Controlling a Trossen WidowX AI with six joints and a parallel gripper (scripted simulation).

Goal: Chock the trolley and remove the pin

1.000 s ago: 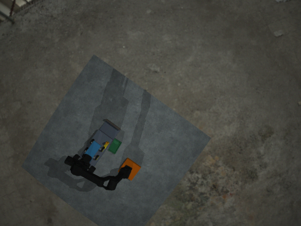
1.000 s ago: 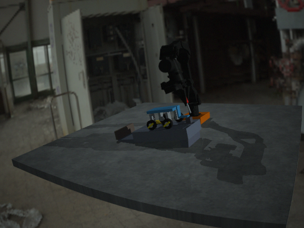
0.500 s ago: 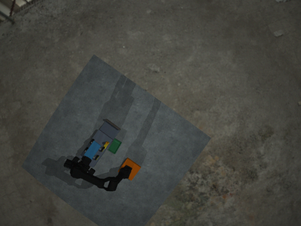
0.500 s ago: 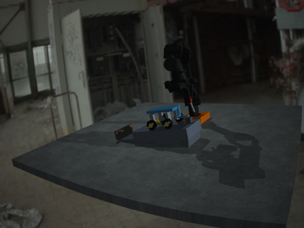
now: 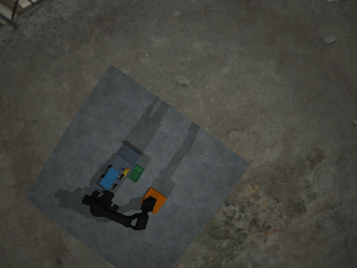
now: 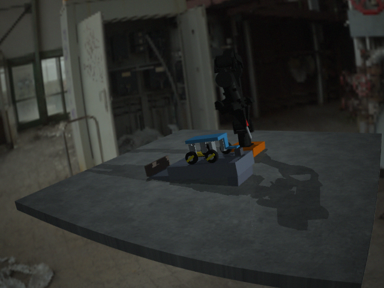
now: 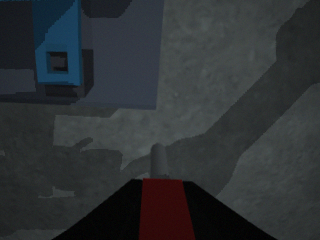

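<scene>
Right now the yellow chock is 210 mm to the right of my gripper tip and 100 mm below it. Also, from my gripper tip: brown end board 40 mm ahead, 380 mm to the right, 150 mm below; blue-topped trolley 60 mm ahead, 130 mm to the right, 70 mm below; stop pin right at my gripper tip.
</scene>
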